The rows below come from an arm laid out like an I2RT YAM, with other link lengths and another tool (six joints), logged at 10 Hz.
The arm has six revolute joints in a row. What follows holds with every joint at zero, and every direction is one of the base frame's. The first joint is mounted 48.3 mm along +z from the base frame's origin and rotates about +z. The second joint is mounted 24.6 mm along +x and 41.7 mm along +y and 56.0 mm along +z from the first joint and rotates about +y. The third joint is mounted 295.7 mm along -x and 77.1 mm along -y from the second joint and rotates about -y. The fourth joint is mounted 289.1 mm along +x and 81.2 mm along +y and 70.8 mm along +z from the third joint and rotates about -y. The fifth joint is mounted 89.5 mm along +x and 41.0 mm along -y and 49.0 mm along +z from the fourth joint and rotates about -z. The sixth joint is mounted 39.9 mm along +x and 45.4 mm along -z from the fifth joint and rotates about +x. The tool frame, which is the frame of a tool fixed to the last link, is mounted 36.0 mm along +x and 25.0 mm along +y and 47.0 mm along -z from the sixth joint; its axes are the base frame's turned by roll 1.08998, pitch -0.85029 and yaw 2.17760 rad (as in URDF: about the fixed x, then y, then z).
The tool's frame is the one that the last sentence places.
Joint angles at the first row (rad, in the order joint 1, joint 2, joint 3, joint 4, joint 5, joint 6):
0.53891 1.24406 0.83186 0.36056 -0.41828 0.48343
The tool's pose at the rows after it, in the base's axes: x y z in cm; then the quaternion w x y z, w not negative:
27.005, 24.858, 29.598, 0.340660, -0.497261, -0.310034, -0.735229
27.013, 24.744, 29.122, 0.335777, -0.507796, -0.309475, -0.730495
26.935, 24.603, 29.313, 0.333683, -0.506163, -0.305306, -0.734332
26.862, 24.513, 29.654, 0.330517, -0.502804, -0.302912, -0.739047
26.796, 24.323, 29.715, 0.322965, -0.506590, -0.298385, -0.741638
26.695, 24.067, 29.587, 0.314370, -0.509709, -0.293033, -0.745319
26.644, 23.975, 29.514, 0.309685, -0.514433, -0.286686, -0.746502
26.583, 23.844, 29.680, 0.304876, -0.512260, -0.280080, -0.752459
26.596, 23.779, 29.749, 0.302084, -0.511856, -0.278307, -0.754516
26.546, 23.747, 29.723, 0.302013, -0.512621, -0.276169, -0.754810
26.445, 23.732, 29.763, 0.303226, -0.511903, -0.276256, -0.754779
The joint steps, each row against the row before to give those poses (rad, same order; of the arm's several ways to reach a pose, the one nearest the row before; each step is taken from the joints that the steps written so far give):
-0.00087 -0.01215 -0.01149 -0.01913 0.01232 -0.00394
-0.00116 -0.00078 -0.00507 -0.01903 0.01011 -0.00255
-0.00164 -0.00918 -0.00483 0.00545 0.00684 0.00495
0.00011 -0.00917 0.00025 0.00206 0.00829 0.00021
-0.00077 -0.01143 -0.00408 -0.00928 0.01896 0.00057
-0.00152 -0.01357 -0.01296 -0.00001 0.02090 0.00068
0.00070 -0.00686 -0.00636 -0.00296 0.01719 0.00738
-0.00013 -0.01028 -0.00801 0.01132 0.01597 0.00564
-0.00069 -0.00327 -0.00117 0.00120 0.00637 -0.00022
0.00010 -0.00271 -0.00347 0.00154 0.00279 0.00388
0.00074 -0.00335 -0.00157 -0.00032 -0.00166 0.00104

